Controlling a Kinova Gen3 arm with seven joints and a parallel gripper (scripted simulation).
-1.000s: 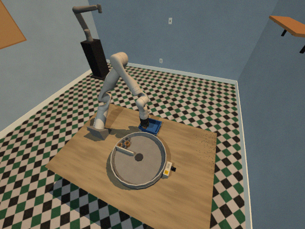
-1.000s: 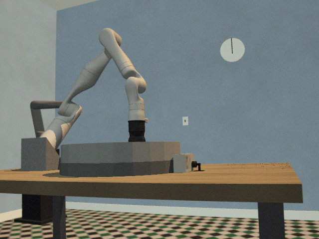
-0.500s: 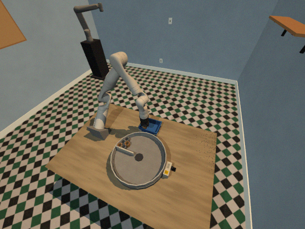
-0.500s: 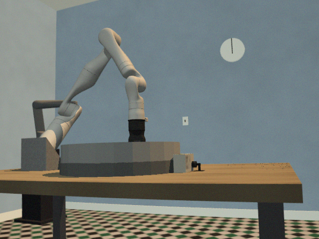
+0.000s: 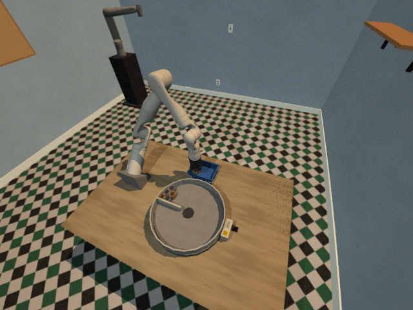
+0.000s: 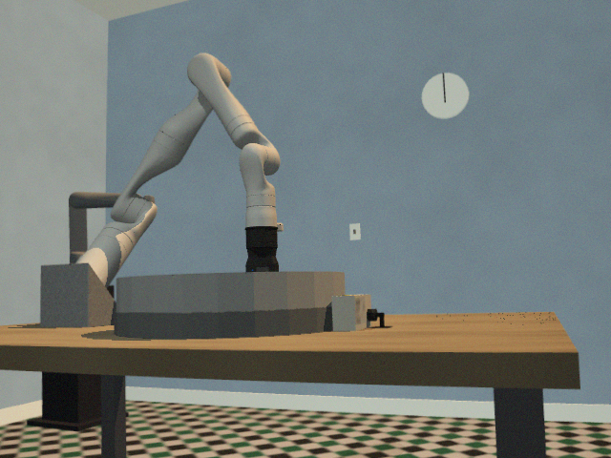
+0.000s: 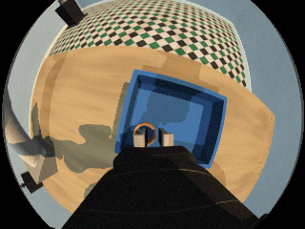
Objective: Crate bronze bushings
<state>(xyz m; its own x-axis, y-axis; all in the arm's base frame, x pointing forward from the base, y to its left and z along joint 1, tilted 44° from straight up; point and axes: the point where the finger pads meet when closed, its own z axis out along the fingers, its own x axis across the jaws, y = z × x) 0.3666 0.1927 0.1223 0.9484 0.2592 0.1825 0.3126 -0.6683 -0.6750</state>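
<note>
Now: hand 30 mm short of the blue crate, 30 mm to the right of it and 30 mm above it. The rest, counted from my hand: grey turning table 100 mm ahead, 300 mm to the right, 10 mm below.
</note>
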